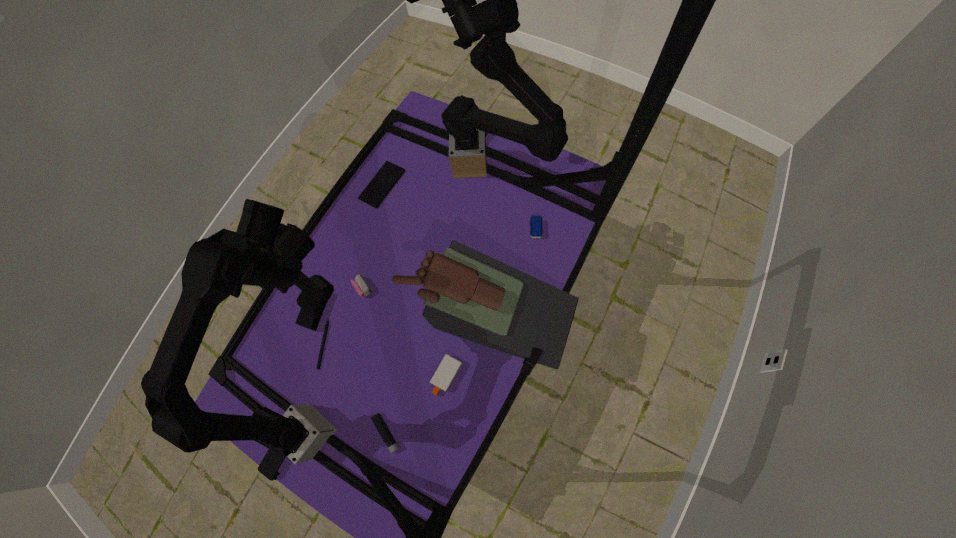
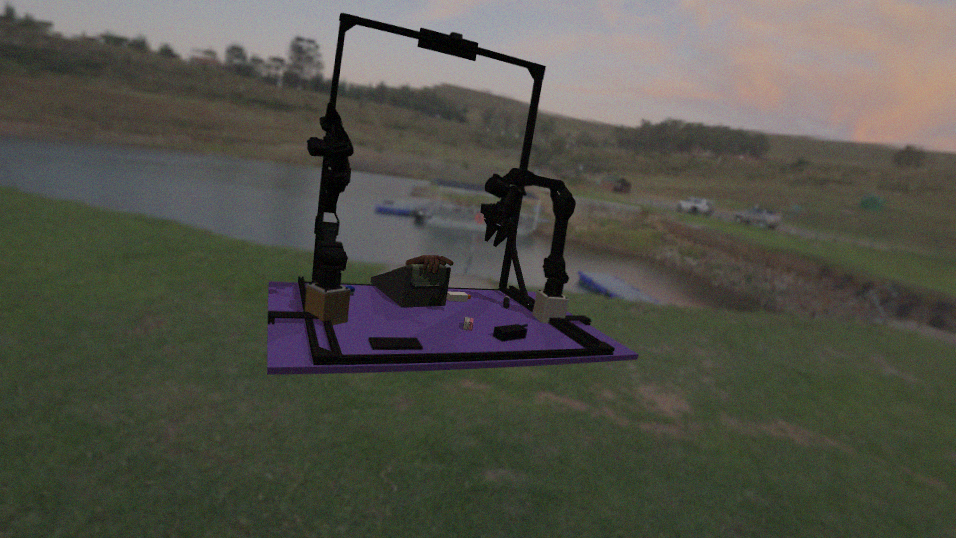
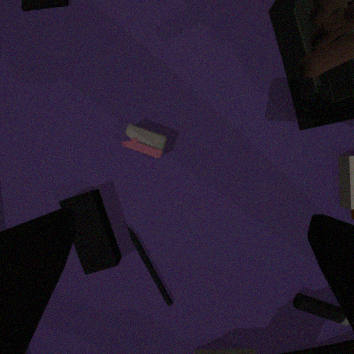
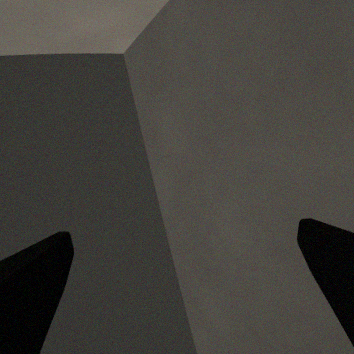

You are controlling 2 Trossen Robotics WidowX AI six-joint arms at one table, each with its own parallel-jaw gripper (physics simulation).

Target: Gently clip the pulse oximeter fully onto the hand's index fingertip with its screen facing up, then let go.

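Where they show: left gripper, fingertip midpoint: [image 1: 316, 277] [image 2: 490, 243] [image 3: 194, 223]; right gripper, fingertip midpoint: [image 2: 333, 110] [image 4: 186, 236]; left arm's base at its link origin: [image 1: 292, 434] [image 2: 552, 294]; right arm's base at its link origin: [image 1: 466, 140] [image 2: 328, 286].
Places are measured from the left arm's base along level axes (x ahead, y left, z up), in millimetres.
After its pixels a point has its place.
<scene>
The pulse oximeter [image 1: 361, 285] {x 382, y 132, z -74 mm} [image 2: 467, 323] {x 392, y 164, z -79 mm} [image 3: 146, 141] {x 379, y 135, z -74 mm}, a small clip with pale grey and pink halves, lies on the purple table off the index fingertip; its screen cannot be made out. The brown hand [image 1: 451, 277] {x 510, y -98, z 85 mm} [image 2: 429, 260] {x 511, y -28, z 86 mm} [image 3: 332, 50] {x 445, y -16, z 101 mm} rests on a sloped dark stand with a green pad. Its index finger [image 1: 405, 279] points out toward the oximeter. My left gripper [image 1: 317, 294] {x 333, y 92, z 193 mm} [image 2: 494, 239] {x 333, y 92, z 193 mm} [image 3: 194, 223] {x 333, y 92, z 193 mm} is open and empty, high above the table on the pen side of the oximeter. My right gripper [image 4: 186, 236] {x 902, y 201, z 543 mm} is open and empty, raised away from the table and facing walls.
A black box [image 2: 510, 331] {x 262, y 240, z -73 mm} [image 3: 95, 232] {x 251, y 200, z -71 mm} and a thin dark pen [image 1: 323, 344] {x 194, y 123, z -97 mm} [image 3: 151, 267] {x 194, y 123, z -97 mm} lie near the oximeter. A white box with an orange tip [image 1: 445, 372] {x 339, y -186, z -77 mm}, black cylinder [image 1: 384, 431] {x 132, y -153, z -80 mm}, blue item [image 1: 536, 226] {x 786, y -151, z -73 mm} and flat black slab [image 1: 381, 184] {x 653, y 309, z -97 mm} [image 2: 395, 343] {x 658, y 322, z -97 mm} lie around the stand [image 1: 548, 324] {x 578, y -322, z -58 mm}.
</scene>
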